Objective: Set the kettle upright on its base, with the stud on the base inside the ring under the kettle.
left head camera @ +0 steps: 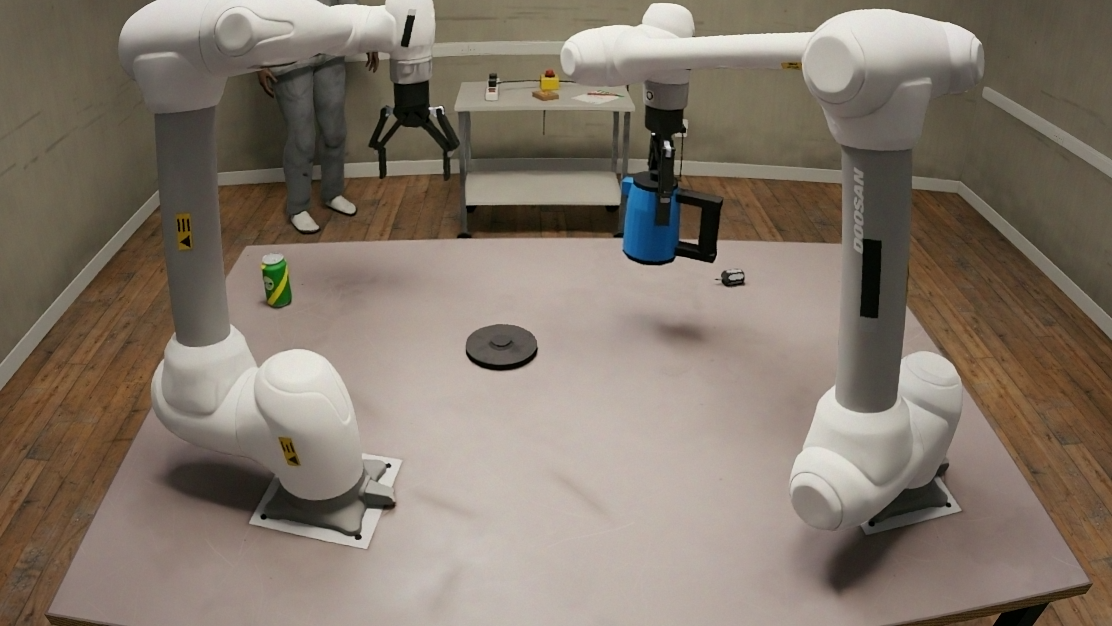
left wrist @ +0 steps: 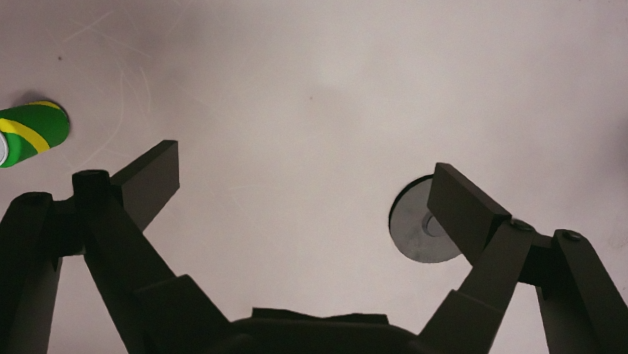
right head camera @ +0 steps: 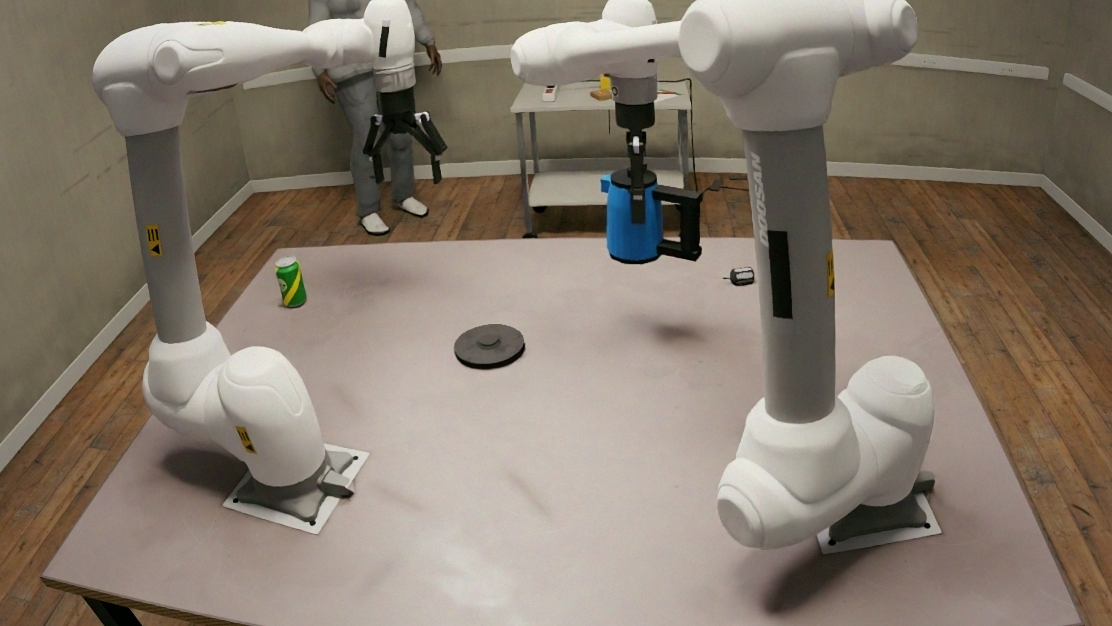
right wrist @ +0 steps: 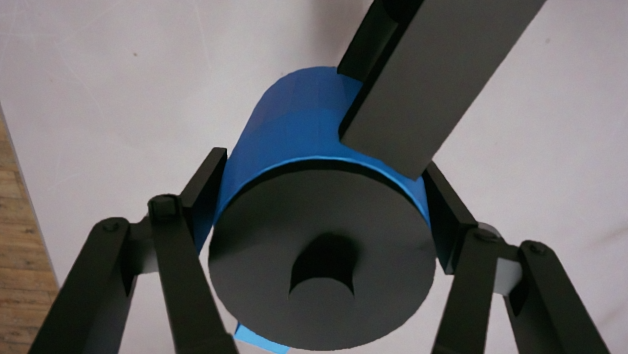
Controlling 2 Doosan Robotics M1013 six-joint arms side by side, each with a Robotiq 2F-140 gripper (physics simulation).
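The blue kettle [left head camera: 647, 225] [right head camera: 628, 225] [right wrist: 300, 125] with black lid and black handle hangs upright in the air above the table, its shadow below it. My right gripper [left head camera: 663, 209] [right head camera: 638, 209] [right wrist: 322, 175] is shut on the kettle's upper body from both sides. The handle points right in both head views. The round dark base [left head camera: 482, 353] [right head camera: 470, 353] [left wrist: 410, 230] lies flat on the table, left of the kettle, its low stud facing up. The ring under the kettle is hidden. My left gripper [left head camera: 414, 167] [right head camera: 407, 171] [left wrist: 307, 174] is open and empty, high above the table.
A green and yellow can [left head camera: 277, 281] [right head camera: 291, 282] [left wrist: 37, 130] stands at the table's back left. A small dark object [left head camera: 732, 277] [right head camera: 742, 276] lies at the back right. A cart [left head camera: 544, 104] [right head camera: 522, 110] and a person [left head camera: 311, 132] [right head camera: 359, 132] stand behind the table.
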